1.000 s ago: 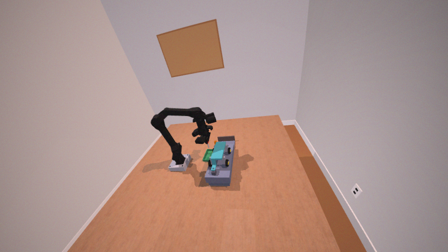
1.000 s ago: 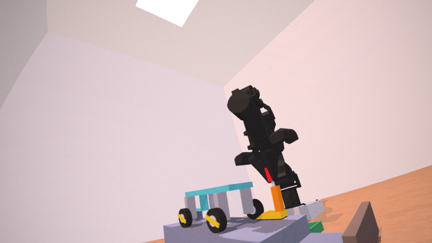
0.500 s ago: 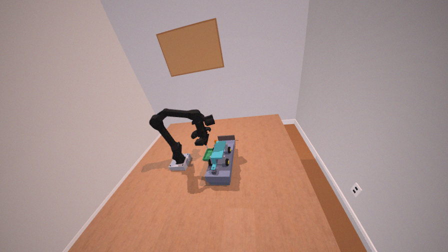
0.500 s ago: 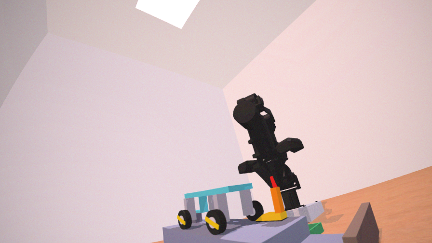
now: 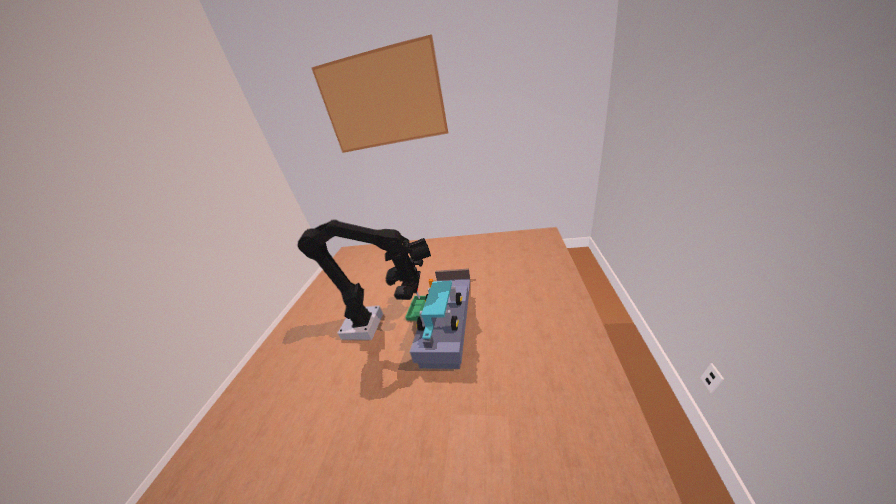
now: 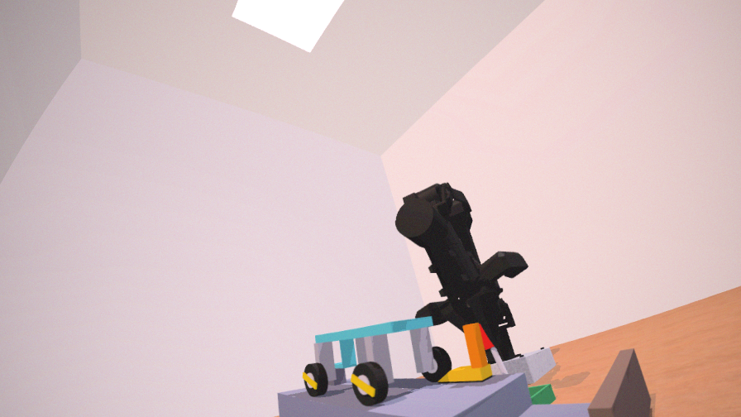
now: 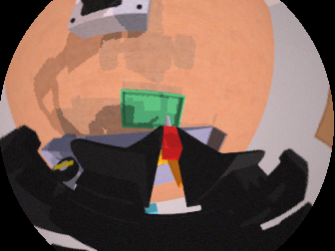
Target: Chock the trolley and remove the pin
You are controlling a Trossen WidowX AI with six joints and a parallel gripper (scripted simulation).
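The green tray is 2 cm to the right of my gripper tip and 9 cm below it. The rest, counted from my gripper tip: trolley (11 cm ahead, 12 cm to the right, 2 cm above); yellow chock (6 cm ahead, 1 cm to the right); red-headed stop pin (right at my gripper tip).
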